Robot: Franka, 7 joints.
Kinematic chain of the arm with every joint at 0, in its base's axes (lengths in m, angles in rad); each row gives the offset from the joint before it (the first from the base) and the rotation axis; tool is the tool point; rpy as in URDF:
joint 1: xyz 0 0 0.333 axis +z
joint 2: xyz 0 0 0 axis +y
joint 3: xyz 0 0 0.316 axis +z
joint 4: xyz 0.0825 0 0 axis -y
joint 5: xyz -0.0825 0 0.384 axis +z
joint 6: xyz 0 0 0 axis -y
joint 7: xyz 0.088 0 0 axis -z
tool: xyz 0 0 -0.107 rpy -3.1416 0 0
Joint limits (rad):
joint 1: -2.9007..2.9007
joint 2: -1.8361..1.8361
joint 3: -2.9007..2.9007
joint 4: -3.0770..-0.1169
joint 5: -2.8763..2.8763
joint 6: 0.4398..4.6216
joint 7: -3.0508..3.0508
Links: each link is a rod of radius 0.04 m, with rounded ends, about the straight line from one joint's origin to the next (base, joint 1, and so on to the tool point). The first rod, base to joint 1, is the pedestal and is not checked.
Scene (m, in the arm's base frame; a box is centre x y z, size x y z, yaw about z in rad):
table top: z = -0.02
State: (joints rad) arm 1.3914 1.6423 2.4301 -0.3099 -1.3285 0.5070 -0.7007
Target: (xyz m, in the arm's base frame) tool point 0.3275 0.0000 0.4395
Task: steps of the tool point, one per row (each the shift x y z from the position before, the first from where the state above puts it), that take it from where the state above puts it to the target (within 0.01 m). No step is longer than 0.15 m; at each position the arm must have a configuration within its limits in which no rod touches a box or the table.
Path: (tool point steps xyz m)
1: 0.1369 -0.0043 0.0439
2: 0.1256 -0.0420 0.0386
3: 0.1041 -0.0725 0.0317
4: 0.0758 -0.0936 0.0239
5: 0.0446 -0.1045 0.0153
6: 0.0136 -0.1058 0.0067
7: -0.0147 -0.0985 -0.0018
8: -0.0383 -0.0844 -0.0095
9: -0.0559 -0.0655 -0.0164

